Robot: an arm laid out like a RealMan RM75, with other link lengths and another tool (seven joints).
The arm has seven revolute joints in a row. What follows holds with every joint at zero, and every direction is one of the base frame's.
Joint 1 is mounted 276.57 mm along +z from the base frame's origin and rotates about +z.
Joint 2 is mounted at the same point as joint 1 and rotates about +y.
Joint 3 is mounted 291.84 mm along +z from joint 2 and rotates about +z.
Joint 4 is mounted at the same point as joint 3 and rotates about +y.
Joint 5 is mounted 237.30 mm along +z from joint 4 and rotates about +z.
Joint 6 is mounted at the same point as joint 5 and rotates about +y.
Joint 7 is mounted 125.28 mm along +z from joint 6 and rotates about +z.
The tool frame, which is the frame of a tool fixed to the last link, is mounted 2.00 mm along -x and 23.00 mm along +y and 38.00 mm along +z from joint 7; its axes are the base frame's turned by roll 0.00, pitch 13.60 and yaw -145.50 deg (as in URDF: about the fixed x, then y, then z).
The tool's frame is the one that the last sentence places.
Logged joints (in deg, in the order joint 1, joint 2, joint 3, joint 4, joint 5, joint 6, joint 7), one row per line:
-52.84 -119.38 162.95 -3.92 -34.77 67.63 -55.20
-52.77 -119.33 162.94 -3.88 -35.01 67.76 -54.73
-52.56 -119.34 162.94 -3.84 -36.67 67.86 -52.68
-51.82 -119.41 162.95 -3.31 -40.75 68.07 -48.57
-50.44 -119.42 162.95 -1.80 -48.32 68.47 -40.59
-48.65 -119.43 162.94 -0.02 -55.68 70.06 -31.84
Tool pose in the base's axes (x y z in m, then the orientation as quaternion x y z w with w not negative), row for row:
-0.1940 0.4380 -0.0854 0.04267 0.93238 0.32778 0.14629
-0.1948 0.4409 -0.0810 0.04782 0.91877 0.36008 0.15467
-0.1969 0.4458 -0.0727 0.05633 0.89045 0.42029 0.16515
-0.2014 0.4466 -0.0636 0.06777 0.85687 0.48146 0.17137
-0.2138 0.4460 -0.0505 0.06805 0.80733 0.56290 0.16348
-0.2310 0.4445 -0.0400 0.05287 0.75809 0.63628 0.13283
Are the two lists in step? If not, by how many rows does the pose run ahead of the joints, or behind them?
The pose runs 2 rows ahead of the joints: the pose in row i belongs to the joints in row i + 2.
